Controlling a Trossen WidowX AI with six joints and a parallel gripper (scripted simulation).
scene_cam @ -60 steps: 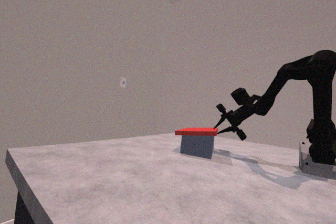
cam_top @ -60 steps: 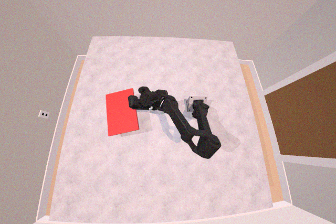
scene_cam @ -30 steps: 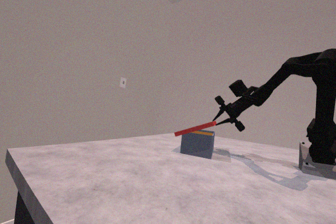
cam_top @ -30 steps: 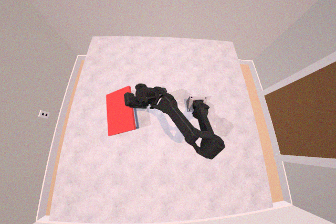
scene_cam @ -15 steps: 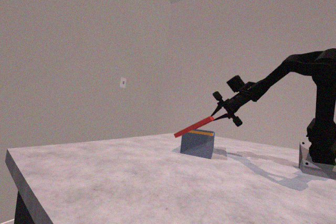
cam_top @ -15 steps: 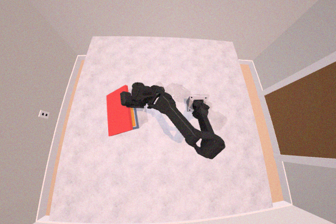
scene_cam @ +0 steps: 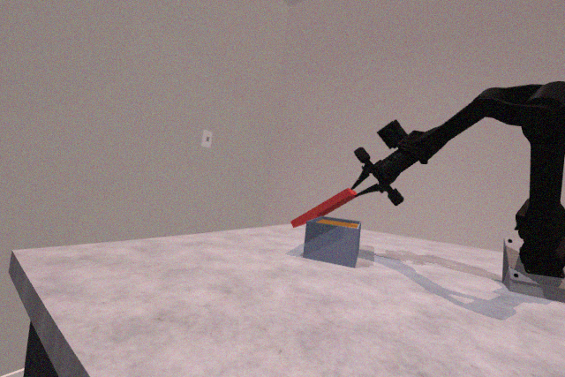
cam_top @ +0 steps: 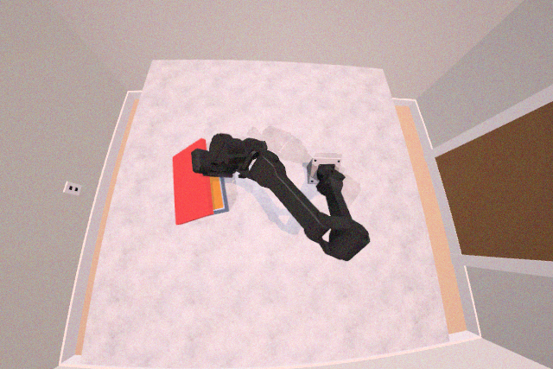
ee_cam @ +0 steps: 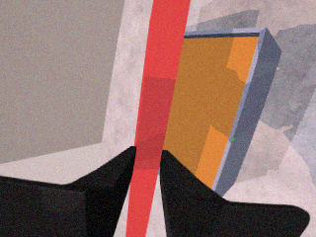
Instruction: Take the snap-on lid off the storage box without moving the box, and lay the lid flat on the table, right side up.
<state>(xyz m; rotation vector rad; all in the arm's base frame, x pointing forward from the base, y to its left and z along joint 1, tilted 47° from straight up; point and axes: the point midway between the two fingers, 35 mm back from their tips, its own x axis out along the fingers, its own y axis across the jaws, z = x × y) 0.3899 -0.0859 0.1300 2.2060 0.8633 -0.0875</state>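
The lid lies 7 cm ahead of my gripper tip, 5 cm below it and 1 cm to the left of it. Also, from my gripper tip: storage box 13 cm below, 4 cm ahead.
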